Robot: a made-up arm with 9 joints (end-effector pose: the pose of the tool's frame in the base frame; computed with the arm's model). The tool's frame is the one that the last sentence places.
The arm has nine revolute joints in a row. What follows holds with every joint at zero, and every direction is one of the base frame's.
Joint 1 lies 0.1 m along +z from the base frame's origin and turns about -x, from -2.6 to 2.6 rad.
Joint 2 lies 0.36 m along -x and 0.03 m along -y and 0.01 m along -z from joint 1 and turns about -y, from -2.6 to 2.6 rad.
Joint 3 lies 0.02 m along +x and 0.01 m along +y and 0.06 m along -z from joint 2 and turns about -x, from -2.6 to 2.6 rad.
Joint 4 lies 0.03 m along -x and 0.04 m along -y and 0.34 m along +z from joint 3 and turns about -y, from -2.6 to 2.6 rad.
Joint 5 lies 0.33 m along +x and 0.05 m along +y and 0.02 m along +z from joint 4 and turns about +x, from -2.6 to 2.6 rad.
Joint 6 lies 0.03 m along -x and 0.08 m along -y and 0.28 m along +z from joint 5 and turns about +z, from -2.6 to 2.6 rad.
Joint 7 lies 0.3 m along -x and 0.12 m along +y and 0.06 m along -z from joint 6 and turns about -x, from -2.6 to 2.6 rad.
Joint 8 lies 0.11 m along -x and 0.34 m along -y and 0.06 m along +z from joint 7 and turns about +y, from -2.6 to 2.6 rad.
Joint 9 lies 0.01 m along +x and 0.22 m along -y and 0.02 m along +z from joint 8 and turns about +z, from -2.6 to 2.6 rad.
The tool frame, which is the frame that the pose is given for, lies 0.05 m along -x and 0.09 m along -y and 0.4 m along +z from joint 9; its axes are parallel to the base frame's.
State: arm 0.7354 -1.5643 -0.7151 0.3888 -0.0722 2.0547 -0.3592 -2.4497 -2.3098
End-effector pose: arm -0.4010 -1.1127 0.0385 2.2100 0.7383 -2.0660
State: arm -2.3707 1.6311 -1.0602 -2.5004 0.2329 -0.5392 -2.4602 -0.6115 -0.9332
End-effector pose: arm -1.1933 0.2381 0.0088 -1.2317 -2.0548 -0.2198
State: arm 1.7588 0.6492 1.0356 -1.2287 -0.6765 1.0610 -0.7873 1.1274 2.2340
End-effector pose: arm -0.1257 0.2519 0.3698 0.7520 0.8878 -0.1558
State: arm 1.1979 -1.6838 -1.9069 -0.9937 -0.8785 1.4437 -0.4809 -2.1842 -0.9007
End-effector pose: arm -1.2287 -0.5091 -0.1375 1.7105 -0.5553 -2.0262
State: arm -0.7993 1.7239 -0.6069 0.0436 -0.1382 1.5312 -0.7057 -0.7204 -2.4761
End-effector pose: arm -0.5625 -1.2105 -0.1634 1.8984 -0.3723 -0.1519
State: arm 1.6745 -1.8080 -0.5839 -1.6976 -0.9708 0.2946 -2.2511 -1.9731 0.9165
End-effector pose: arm 0.4330 0.1128 0.7310 -0.9364 1.1069 -1.9971
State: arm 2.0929 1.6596 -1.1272 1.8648 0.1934 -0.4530 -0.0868 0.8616 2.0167
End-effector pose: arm 0.0913 -0.0104 0.7353 -0.2148 0.5148 -2.2423
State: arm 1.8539 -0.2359 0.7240 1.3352 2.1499 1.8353 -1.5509 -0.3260 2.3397
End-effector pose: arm 0.0510 0.0149 -0.9992 -2.6074 0.1063 -0.6293
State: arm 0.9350 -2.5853 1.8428 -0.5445 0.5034 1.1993 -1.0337 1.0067 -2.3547
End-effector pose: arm -0.6522 -0.3562 -0.0953 1.1916 -1.2305 -0.9880
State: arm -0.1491 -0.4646 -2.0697 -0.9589 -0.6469 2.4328 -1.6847 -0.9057 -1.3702
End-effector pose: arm -0.0121 0.7120 -0.4596 0.8139 1.6370 2.0871
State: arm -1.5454 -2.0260 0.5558 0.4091 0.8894 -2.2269 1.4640 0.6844 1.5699
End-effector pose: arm 0.4928 0.9013 -0.1501 0.0136 -2.7634 -0.5377
